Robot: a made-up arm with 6 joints.
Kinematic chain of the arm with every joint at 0, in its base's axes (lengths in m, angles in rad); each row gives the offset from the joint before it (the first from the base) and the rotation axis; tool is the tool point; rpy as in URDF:
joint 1: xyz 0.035 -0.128 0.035 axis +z
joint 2: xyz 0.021 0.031 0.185 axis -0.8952 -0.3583 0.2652
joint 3: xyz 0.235 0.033 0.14 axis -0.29 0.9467 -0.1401
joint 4: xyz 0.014 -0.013 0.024 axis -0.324 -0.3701 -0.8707
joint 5: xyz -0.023 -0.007 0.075 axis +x
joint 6: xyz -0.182 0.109 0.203 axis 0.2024 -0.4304 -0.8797
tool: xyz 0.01 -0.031 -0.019 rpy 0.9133 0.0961 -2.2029
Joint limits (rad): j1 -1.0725..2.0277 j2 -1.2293..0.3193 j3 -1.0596..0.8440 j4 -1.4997..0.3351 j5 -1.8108..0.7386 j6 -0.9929..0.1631
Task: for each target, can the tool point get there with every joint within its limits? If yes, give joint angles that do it. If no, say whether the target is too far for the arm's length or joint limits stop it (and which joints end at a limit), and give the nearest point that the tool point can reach.
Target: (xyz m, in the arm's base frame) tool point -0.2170 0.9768 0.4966
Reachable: no: too far | nearest point -0.0461 0.4508 0.4136 | short by 0.559 m
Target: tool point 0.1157 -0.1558 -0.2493
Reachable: no: joint limits stop it (at a limit: joint 2, joint 3, joint 4, joint 5, joint 6) | nearest point 0.1071 -0.1528 0.0463 | short by 0.296 m
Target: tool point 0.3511 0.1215 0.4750
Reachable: yes | joints 1.6708 -0.5821 -0.2184 -0.8828 0.3126 -0.6820
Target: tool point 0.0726 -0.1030 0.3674
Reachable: yes | joints 0.6584 -0.7414 -0.4236 -0.5394 -1.5550 0.0252
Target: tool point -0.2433 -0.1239 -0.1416
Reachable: no: joint limits stop it (at a limit: joint 1, joint 2, joint 3, joint 5, joint 6) | nearest point -0.2199 -0.2370 0.0735 | short by 0.244 m
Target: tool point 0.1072 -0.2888 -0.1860
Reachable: no: joint limits stop it (at a limit: joint 2, joint 3, joint 4, joint 5, joint 6) | nearest point 0.0662 -0.1976 0.0463 | short by 0.253 m
